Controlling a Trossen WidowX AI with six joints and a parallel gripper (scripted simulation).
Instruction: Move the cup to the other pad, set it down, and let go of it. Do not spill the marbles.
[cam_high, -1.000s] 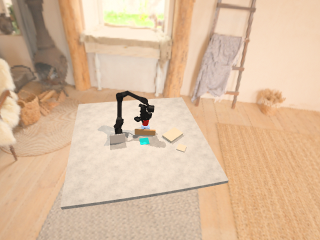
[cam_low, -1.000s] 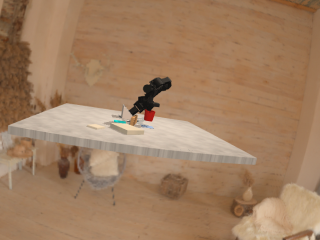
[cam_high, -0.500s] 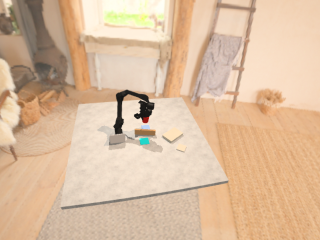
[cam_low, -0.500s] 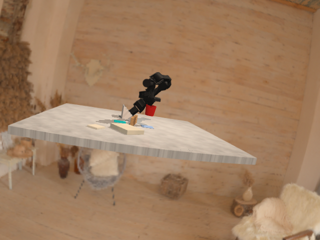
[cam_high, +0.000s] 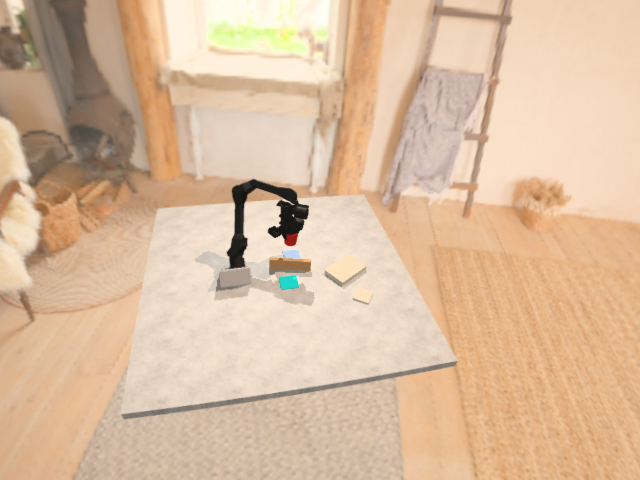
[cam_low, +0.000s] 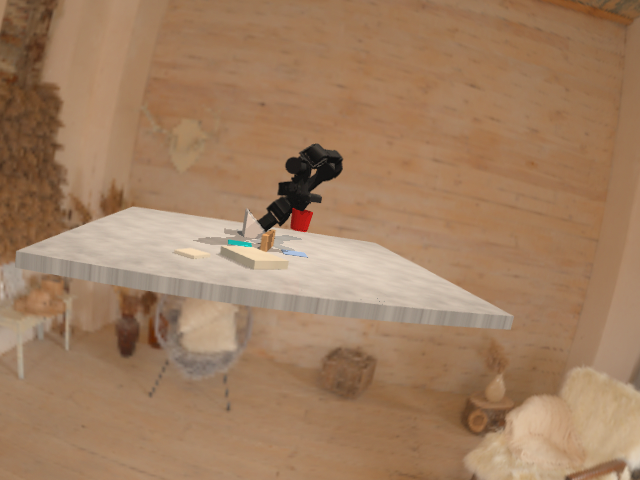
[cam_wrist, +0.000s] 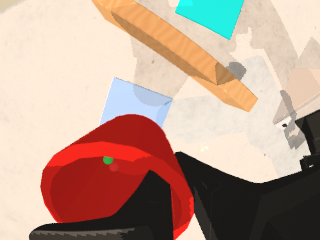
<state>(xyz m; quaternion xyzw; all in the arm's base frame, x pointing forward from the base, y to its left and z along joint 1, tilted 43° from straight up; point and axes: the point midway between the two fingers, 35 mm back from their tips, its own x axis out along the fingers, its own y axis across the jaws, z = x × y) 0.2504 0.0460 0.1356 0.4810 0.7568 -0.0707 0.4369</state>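
The green marble lies 40 mm ahead of my gripper tip, 30 mm to the left of it and 20 mm below it. From my gripper tip the other things lie so: blue pad 130 mm below, 30 mm ahead, 20 mm to the left; red cup 20 mm to the left, 20 mm ahead; wooden bar 100 mm below, 80 mm to the right, 20 mm ahead.
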